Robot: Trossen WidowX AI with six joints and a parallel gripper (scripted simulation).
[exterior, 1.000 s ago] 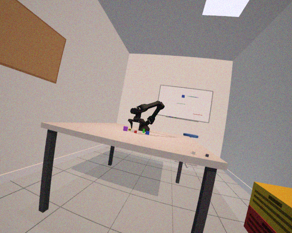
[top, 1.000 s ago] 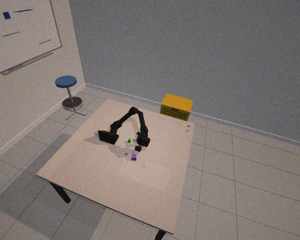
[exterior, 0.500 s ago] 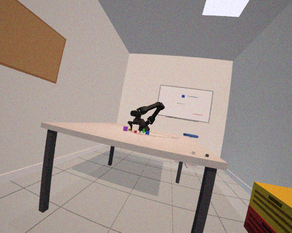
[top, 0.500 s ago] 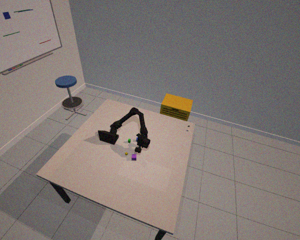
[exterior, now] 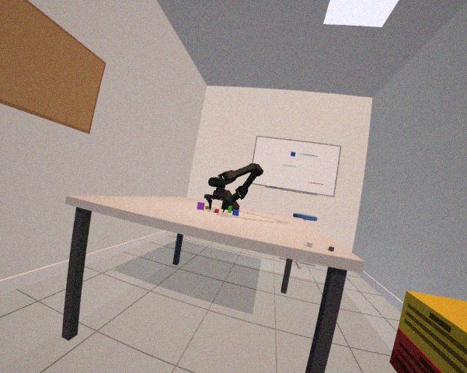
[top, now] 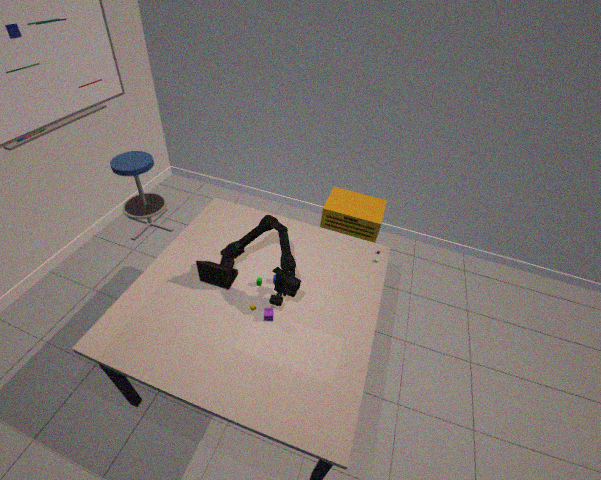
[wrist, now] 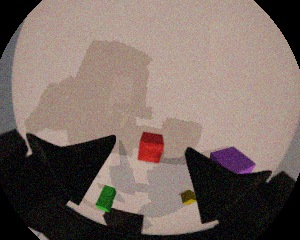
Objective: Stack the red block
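The blue cube is 120 mm to the left of my gripper tip, 50 mm behind it and 10 mm above it. Also, from my gripper tip: small yellow cube (120 mm behind, 90 mm to the right); purple cube (120 mm to the right, 30 mm behind, 10 mm above); red block (right at my gripper tip).
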